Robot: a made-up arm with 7 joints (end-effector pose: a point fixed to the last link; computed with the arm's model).
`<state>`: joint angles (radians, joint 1 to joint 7).
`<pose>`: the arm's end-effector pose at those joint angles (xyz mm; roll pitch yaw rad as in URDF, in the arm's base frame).
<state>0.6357 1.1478 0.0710 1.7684 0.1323 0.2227 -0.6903</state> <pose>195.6 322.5 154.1 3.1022 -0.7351 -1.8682</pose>
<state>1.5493 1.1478 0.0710 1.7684 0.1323 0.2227 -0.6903</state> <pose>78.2 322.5 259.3 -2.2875 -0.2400 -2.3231</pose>
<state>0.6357 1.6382 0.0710 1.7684 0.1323 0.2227 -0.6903</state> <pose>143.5 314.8 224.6 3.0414 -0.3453 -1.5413</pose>
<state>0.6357 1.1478 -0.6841 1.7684 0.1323 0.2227 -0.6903</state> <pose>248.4 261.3 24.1 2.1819 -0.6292 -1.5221</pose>
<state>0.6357 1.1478 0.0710 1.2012 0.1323 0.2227 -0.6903</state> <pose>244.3 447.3 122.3 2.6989 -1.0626 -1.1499</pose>
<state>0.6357 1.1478 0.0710 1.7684 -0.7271 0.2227 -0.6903</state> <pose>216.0 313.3 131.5 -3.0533 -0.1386 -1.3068</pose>
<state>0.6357 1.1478 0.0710 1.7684 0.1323 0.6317 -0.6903</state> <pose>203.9 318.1 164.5 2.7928 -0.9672 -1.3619</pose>
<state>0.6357 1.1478 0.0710 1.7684 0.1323 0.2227 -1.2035</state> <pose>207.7 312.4 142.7 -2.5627 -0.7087 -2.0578</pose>
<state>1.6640 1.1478 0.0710 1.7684 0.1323 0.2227 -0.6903</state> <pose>58.2 322.5 263.8 -2.2027 -0.1608 -2.3400</pose>
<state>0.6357 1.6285 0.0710 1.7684 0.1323 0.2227 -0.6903</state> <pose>144.5 315.4 223.3 3.0411 -0.3531 -1.5470</pose>
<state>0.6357 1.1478 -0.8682 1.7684 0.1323 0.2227 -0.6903</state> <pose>244.5 249.3 -11.9 1.9830 -0.5717 -1.4704</pose>
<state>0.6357 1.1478 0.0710 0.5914 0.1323 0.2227 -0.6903</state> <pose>228.8 567.3 37.6 1.8001 -1.0333 0.0694</pose>
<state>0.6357 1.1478 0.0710 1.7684 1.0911 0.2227 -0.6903</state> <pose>190.2 355.1 166.5 -2.2594 -1.2352 2.9131</pose>
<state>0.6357 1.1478 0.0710 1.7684 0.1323 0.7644 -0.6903</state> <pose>207.3 317.7 167.6 2.6310 -1.0135 -1.1392</pose>
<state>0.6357 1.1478 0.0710 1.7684 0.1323 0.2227 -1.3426</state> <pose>212.1 310.0 140.9 -2.4014 -0.6872 -2.1012</pose>
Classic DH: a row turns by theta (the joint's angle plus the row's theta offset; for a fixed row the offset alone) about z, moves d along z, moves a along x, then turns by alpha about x. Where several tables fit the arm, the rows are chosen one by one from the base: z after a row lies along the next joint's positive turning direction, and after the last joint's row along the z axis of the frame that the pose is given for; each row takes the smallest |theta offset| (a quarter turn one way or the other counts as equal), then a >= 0, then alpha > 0; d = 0 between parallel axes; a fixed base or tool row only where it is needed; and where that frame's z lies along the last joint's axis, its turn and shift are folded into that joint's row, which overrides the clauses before.
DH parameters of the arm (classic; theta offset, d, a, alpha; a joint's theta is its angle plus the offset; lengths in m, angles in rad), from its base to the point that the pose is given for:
base (fixed): 0 0.0873 0.0298 1.5708
joint 1: -1.5708 -0.1435 0.0162 -1.5708
joint 2: 1.5708 -0.0323 0.0167 -1.5708
joint 3: 1.5708 -0.278 0.0164 -1.5708
joint 4: 0 -0.0049 -0.0207 1.5708
joint 5: 0 -0.2529 -0.0059 1.5708
joint 6: -1.5708 0.0007 0.0177 -1.5708
joint 7: 1.4564 -0.0214 -0.0313 -1.8584
tool (fixed): 1.5452 0.0232 0 0

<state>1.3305 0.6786 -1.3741 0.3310 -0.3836 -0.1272 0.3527</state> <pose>487.9 373.8 -6.3 1.2121 0.3899 -1.1204</pose>
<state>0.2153 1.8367 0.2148 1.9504 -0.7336 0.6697 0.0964</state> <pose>176.8 240.5 202.3 2.7483 0.2823 -0.6670</pose>
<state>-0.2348 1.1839 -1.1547 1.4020 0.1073 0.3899 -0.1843</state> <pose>54.0 318.5 -219.9 0.4562 0.4332 -1.1845</pose>
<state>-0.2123 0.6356 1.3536 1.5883 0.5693 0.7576 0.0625</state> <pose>-4.8 506.7 42.7 -0.2314 -1.0797 1.3166</pose>
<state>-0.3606 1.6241 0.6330 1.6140 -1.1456 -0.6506 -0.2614</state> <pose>203.0 355.9 161.6 1.7388 1.1342 -1.9531</pose>
